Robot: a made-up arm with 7 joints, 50 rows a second.
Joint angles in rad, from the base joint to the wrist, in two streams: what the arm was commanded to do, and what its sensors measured. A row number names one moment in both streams.
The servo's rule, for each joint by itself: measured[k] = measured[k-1] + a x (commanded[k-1-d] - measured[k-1]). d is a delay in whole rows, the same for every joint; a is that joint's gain. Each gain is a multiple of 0.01, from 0.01 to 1. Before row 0 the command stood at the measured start. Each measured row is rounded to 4 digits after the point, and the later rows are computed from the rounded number. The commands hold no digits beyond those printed.
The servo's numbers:
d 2
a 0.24 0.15 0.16 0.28 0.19 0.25 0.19
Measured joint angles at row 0:
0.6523, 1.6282, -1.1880, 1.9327, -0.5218, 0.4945, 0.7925
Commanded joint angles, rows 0 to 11:
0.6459, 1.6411, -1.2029, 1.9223, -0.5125, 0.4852, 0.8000
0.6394, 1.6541, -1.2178, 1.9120, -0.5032, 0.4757, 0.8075
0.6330, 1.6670, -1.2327, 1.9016, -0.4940, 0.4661, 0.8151
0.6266, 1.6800, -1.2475, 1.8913, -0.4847, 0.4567, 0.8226
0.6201, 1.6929, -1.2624, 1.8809, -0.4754, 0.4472, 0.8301
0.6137, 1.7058, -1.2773, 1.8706, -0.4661, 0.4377, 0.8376
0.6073, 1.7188, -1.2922, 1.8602, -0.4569, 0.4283, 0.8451
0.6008, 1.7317, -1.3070, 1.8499, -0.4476, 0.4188, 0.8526
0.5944, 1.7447, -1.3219, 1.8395, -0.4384, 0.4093, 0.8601
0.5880, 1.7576, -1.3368, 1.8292, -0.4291, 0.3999, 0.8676
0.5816, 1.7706, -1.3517, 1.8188, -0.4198, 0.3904, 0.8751
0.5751, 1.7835, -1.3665, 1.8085, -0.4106, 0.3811, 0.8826
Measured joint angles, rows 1 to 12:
0.6523, 1.6282, -1.1880, 1.9327, -0.5218, 0.4945, 0.7925
0.6523, 1.6282, -1.1880, 1.9327, -0.5218, 0.4945, 0.7925
0.6508, 1.6301, -1.1904, 1.9298, -0.5200, 0.4922, 0.7939
0.6481, 1.6337, -1.1948, 1.9248, -0.5168, 0.4881, 0.7965
0.6445, 1.6387, -1.2009, 1.9183, -0.5125, 0.4826, 0.8000
0.6402, 1.6449, -1.2084, 1.9107, -0.5072, 0.4761, 0.8043
0.6354, 1.6521, -1.2170, 1.9024, -0.5012, 0.4689, 0.8092
0.6302, 1.6602, -1.2266, 1.8935, -0.4945, 0.4611, 0.8146
0.6247, 1.6690, -1.2371, 1.8842, -0.4874, 0.4529, 0.8204
0.6190, 1.6784, -1.2483, 1.8746, -0.4798, 0.4444, 0.8265
0.6131, 1.6883, -1.2601, 1.8648, -0.4719, 0.4356, 0.8329
0.6071, 1.6987, -1.2724, 1.8548, -0.4638, 0.4267, 0.8395

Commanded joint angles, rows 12 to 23:
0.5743, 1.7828, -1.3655, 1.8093, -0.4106, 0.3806, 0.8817
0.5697, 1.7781, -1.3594, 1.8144, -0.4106, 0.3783, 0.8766
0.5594, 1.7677, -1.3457, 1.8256, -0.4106, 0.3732, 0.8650
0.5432, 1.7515, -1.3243, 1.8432, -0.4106, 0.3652, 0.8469
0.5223, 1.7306, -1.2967, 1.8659, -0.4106, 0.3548, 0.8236
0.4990, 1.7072, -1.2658, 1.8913, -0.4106, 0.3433, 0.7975
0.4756, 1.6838, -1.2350, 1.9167, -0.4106, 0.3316, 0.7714
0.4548, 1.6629, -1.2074, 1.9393, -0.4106, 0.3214, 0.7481
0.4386, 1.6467, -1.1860, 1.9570, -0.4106, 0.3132, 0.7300
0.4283, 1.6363, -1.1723, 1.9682, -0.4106, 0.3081, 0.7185
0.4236, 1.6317, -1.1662, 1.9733, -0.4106, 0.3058, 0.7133
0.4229, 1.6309, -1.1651, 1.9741, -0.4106, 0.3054, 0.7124
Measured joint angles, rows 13 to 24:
0.6010, 1.7095, -1.2851, 1.8447, -0.4554, 0.4176, 0.8463
0.5948, 1.7206, -1.2981, 1.8346, -0.4469, 0.4085, 0.8532
0.5899, 1.7299, -1.3089, 1.8275, -0.4400, 0.4015, 0.8586
0.5851, 1.7371, -1.3170, 1.8238, -0.4344, 0.3957, 0.8620
0.5789, 1.7417, -1.3216, 1.8243, -0.4299, 0.3901, 0.8626
0.5703, 1.7432, -1.3220, 1.8296, -0.4262, 0.3839, 0.8596
0.5588, 1.7413, -1.3180, 1.8398, -0.4232, 0.3766, 0.8528
0.5444, 1.7362, -1.3096, 1.8542, -0.4208, 0.3683, 0.8423
0.5279, 1.7283, -1.2977, 1.8717, -0.4189, 0.3591, 0.8288
0.5104, 1.7185, -1.2833, 1.8906, -0.4173, 0.3497, 0.8135
0.4932, 1.7077, -1.2677, 1.9092, -0.4160, 0.3406, 0.7976
0.4776, 1.6970, -1.2524, 1.9257, -0.4150, 0.3325, 0.7826

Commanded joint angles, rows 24 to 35:
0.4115, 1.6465, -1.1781, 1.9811, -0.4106, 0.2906, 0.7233
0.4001, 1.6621, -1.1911, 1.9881, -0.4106, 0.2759, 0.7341
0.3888, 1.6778, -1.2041, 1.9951, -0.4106, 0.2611, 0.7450
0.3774, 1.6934, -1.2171, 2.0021, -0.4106, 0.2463, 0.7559
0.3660, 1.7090, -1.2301, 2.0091, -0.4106, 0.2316, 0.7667
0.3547, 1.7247, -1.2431, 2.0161, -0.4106, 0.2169, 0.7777
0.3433, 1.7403, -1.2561, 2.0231, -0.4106, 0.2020, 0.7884
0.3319, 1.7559, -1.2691, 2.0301, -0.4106, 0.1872, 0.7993
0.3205, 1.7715, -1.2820, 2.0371, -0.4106, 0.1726, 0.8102
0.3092, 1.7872, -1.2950, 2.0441, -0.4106, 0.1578, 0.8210
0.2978, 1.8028, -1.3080, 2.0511, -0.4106, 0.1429, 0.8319
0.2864, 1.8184, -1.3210, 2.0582, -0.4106, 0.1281, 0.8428
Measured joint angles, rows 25 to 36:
0.4646, 1.6872, -1.2386, 1.9390, -0.4142, 0.3258, 0.7694
0.4546, 1.6788, -1.2268, 1.9488, -0.4135, 0.3207, 0.7586
0.4443, 1.6740, -1.2190, 1.9578, -0.4129, 0.3132, 0.7519
0.4337, 1.6722, -1.2145, 1.9663, -0.4125, 0.3039, 0.7485
0.4229, 1.6730, -1.2128, 1.9744, -0.4121, 0.2932, 0.7478
0.4120, 1.6761, -1.2135, 1.9822, -0.4118, 0.2815, 0.7493
0.4010, 1.6810, -1.2162, 1.9897, -0.4116, 0.2690, 0.7526
0.3899, 1.6876, -1.2205, 1.9971, -0.4114, 0.2560, 0.7574
0.3787, 1.6955, -1.2262, 2.0044, -0.4112, 0.2425, 0.7633
0.3675, 1.7046, -1.2331, 2.0116, -0.4111, 0.2287, 0.7701
0.3562, 1.7146, -1.2409, 2.0187, -0.4110, 0.2147, 0.7777
0.3449, 1.7255, -1.2496, 2.0258, -0.4109, 0.2005, 0.7859

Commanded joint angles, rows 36 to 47:
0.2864, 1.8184, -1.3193, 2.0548, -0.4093, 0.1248, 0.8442
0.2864, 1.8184, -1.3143, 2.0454, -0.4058, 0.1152, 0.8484
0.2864, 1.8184, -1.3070, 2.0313, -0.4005, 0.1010, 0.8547
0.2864, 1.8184, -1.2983, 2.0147, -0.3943, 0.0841, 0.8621
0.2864, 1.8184, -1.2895, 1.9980, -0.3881, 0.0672, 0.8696
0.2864, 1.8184, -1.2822, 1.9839, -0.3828, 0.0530, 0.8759
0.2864, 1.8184, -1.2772, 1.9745, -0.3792, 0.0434, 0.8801
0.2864, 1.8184, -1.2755, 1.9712, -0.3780, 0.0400, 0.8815
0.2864, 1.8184, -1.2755, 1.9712, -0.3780, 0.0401, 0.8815
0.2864, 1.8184, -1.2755, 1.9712, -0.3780, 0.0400, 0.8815
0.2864, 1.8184, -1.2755, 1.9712, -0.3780, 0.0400, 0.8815
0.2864, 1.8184, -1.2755, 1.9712, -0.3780, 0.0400, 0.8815
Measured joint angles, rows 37 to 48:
0.3336, 1.7371, -1.2589, 2.0329, -0.4108, 0.1861, 0.7946
0.3223, 1.7493, -1.2688, 2.0400, -0.4108, 0.1716, 0.8038
0.3137, 1.7597, -1.2769, 2.0441, -0.4105, 0.1599, 0.8115
0.3071, 1.7685, -1.2829, 2.0445, -0.4096, 0.1487, 0.8185
0.3021, 1.7760, -1.2868, 2.0408, -0.4079, 0.1368, 0.8254
0.2983, 1.7824, -1.2886, 2.0335, -0.4053, 0.1236, 0.8324
0.2954, 1.7878, -1.2887, 2.0236, -0.4020, 0.1095, 0.8395
0.2932, 1.7924, -1.2877, 2.0125, -0.3984, 0.0954, 0.8464
0.2916, 1.7963, -1.2860, 2.0019, -0.3948, 0.0824, 0.8528
0.2904, 1.7996, -1.2843, 1.9933, -0.3916, 0.0718, 0.8583
0.2894, 1.8024, -1.2829, 1.9871, -0.3890, 0.0639, 0.8627
0.2887, 1.8048, -1.2817, 1.9826, -0.3869, 0.0579, 0.8663

